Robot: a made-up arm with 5 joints.
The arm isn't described. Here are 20 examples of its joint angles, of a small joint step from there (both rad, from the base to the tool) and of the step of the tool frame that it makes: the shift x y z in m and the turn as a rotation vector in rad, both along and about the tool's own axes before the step.
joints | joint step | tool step
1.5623 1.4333 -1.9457 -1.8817 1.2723 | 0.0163 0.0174 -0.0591 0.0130 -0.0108 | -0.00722 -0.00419 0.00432 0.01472 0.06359 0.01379
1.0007 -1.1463 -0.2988 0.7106 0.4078 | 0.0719 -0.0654 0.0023 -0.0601 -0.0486 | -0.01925 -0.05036 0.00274 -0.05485 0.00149 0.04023
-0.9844 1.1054 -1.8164 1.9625 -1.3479 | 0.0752 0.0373 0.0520 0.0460 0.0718 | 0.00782 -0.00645 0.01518 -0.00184 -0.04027 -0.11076
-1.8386 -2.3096 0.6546 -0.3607 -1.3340 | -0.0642 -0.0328 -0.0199 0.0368 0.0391 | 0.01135 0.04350 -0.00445 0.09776 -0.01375 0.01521
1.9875 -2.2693 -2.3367 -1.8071 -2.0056 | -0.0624 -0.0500 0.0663 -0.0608 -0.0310 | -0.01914 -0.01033 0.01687 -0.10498 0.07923 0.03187
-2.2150 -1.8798 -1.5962 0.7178 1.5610 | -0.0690 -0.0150 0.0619 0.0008 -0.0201 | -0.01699 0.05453 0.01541 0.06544 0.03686 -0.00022
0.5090 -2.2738 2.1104 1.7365 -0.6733 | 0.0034 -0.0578 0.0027 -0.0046 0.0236 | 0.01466 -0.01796 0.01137 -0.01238 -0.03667 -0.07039
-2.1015 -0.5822 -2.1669 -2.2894 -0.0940 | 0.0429 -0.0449 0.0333 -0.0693 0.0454 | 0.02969 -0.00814 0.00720 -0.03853 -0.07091 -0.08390
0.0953 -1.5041 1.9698 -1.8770 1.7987 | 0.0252 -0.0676 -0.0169 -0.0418 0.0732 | -0.00595 0.01703 0.02259 0.07882 0.05636 -0.02871
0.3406 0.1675 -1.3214 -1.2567 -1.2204 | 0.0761 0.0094 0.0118 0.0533 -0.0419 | -0.01083 0.00539 -0.02018 0.05488 -0.04213 0.06846
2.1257 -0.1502 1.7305 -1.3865 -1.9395 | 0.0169 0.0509 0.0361 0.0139 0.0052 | 0.01082 0.00654 0.00302 0.02280 0.00130 -0.05842
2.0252 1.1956 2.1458 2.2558 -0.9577 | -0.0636 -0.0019 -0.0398 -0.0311 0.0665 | 0.01054 -0.01790 0.01840 -0.08457 -0.02468 -0.05347
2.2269 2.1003 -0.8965 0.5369 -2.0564 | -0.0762 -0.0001 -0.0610 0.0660 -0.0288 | -0.02919 0.05835 0.01885 0.14578 0.01939 0.09126
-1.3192 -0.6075 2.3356 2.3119 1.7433 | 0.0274 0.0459 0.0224 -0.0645 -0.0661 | -0.01791 0.00056 -0.00312 0.04670 -0.02230 0.09870
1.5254 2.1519 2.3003 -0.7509 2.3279 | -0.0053 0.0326 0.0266 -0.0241 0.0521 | 0.00240 0.00684 0.01098 0.00150 0.00598 -0.08781
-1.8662 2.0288 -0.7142 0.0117 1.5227 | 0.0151 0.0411 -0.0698 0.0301 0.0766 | 0.01500 0.01379 -0.00482 0.00895 -0.01993 -0.01427
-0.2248 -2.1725 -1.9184 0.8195 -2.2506 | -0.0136 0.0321 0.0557 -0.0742 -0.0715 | -0.02098 -0.01522 0.01484 -0.06293 0.04168 0.01329
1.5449 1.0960 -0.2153 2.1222 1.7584 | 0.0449 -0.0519 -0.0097 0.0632 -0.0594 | 0.01081 -0.03835 -0.03437 -0.09552 -0.06941 0.08369
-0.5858 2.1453 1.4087 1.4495 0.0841 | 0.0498 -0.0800 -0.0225 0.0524 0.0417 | -0.02683 -0.02567 -0.01716 -0.01524 0.10742 -0.11303
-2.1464 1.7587 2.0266 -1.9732 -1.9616 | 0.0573 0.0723 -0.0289 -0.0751 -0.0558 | -0.01121 -0.01476 0.00464 0.00701 0.00023 0.01140
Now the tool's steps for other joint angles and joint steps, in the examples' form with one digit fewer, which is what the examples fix.
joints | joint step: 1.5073 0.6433 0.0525 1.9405 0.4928 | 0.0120 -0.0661 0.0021 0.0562 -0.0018
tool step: -0.0389 -0.0250 -0.0294 -0.0653 0.1041 0.0019
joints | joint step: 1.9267 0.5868 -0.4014 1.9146 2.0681 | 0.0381 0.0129 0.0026 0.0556 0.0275
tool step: 0.0197 0.0008 0.0006 -0.0151 -0.0455 -0.0244
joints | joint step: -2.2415 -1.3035 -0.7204 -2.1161 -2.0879 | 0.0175 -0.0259 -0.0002 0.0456 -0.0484
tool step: 0.0043 0.0122 -0.0099 0.0644 -0.0408 0.0423
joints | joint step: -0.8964 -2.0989 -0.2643 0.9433 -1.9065 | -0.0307 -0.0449 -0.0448 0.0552 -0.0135
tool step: 0.0018 0.0219 -0.0109 0.0953 -0.0033 0.0791
